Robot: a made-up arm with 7 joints. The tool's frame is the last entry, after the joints. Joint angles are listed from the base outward.
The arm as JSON. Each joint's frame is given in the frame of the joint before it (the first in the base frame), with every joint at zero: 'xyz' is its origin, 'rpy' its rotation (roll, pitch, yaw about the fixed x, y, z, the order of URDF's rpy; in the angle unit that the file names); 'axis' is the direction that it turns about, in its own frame. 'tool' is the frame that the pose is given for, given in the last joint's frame.
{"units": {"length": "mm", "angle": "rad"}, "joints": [
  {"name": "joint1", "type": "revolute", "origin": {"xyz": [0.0, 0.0, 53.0], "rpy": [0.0, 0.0, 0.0]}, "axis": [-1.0, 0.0, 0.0]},
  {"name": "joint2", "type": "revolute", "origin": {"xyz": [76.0, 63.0, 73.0], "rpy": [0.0, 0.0, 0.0]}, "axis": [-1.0, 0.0, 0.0]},
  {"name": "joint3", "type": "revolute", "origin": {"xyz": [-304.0, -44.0, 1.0], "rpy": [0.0, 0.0, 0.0]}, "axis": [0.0, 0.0, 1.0]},
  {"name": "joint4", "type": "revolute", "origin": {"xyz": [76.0, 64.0, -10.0], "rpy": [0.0, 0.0, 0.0]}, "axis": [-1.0, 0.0, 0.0]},
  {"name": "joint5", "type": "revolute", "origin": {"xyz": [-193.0, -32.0, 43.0], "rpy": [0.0, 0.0, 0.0]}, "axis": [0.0, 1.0, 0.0]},
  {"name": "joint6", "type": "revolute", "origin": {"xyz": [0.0, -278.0, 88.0], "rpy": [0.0, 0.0, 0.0]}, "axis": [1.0, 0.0, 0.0]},
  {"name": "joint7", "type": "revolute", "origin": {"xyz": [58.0, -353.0, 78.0], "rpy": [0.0, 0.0, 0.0]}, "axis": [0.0, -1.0, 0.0]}
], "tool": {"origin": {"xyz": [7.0, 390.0, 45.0], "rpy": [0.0, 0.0, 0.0]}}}
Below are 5 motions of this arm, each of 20 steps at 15 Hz.
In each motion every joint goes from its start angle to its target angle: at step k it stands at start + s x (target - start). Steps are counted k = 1, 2, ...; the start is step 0. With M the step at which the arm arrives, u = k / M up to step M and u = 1 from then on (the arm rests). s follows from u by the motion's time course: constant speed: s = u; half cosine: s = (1 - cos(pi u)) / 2; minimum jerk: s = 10 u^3 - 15 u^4 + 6 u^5.
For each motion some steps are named. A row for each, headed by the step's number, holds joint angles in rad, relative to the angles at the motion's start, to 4 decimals.
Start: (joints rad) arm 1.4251 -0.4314 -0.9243 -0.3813 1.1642 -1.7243 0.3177
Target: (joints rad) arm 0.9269 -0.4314 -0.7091 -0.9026 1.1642 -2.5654 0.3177
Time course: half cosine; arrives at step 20
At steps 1, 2, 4, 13, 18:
1: -0.0031 0.0000 0.0013 -0.0032 0.0000 -0.0052 0.0000
2: -0.0122 0.0000 0.0053 -0.0128 0.0000 -0.0206 0.0000
4: -0.0476 0.0000 0.0205 -0.0498 0.0000 -0.0803 0.0000
13: -0.3622 0.0000 0.1564 -0.3790 0.0000 -0.6115 0.0000
18: -0.4860 0.0000 0.2099 -0.5085 0.0000 -0.8205 0.0000

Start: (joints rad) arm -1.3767 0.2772 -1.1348 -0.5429 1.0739 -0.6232 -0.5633
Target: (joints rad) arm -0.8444 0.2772 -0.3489 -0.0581 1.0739 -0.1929 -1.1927
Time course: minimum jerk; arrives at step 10
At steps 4, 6, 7, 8, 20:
4: 0.1690 0.0000 0.2495 0.1539 0.0000 0.1366 -0.1998
6: 0.3633 0.0000 0.5364 0.3309 0.0000 0.2937 -0.4296
7: 0.4455 0.0000 0.6577 0.4057 0.0000 0.3601 -0.5268
8: 0.5015 0.0000 0.7404 0.4567 0.0000 0.4054 -0.5929
20: 0.5323 0.0000 0.7859 0.4848 0.0000 0.4303 -0.6294

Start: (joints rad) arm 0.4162 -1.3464 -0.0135 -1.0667 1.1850 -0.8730 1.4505
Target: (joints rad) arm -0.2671 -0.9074 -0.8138 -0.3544 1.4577 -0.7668 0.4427
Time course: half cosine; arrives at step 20
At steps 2, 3, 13, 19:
2: -0.0167 0.0107 -0.0196 0.0174 0.0067 0.0026 -0.0247
3: -0.0372 0.0239 -0.0436 0.0388 0.0149 0.0058 -0.0549
13: -0.4968 0.3192 -0.5818 0.5178 0.1983 0.0772 -0.7327
19: -0.6791 0.4363 -0.7954 0.7079 0.2710 0.1055 -1.0016

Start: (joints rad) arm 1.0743 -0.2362 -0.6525 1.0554 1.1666 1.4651 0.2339
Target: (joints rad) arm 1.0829 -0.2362 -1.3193 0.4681 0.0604 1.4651 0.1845
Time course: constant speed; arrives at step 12
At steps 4, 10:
4: 0.0029 0.0000 -0.2223 -0.1958 -0.3687 0.0000 -0.0165
10: 0.0072 0.0000 -0.5557 -0.4894 -0.9218 0.0000 -0.0412

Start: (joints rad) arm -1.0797 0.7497 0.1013 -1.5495 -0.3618 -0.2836 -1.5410
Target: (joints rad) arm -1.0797 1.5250 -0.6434 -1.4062 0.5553 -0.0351 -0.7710
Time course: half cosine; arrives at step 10
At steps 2, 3, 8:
2: 0.0000 0.0740 -0.0711 0.0137 0.0876 0.0237 0.0735
3: 0.0000 0.1598 -0.1535 0.0295 0.1890 0.0512 0.1587
8: 0.0000 0.7013 -0.6736 0.1296 0.8295 0.2248 0.6965

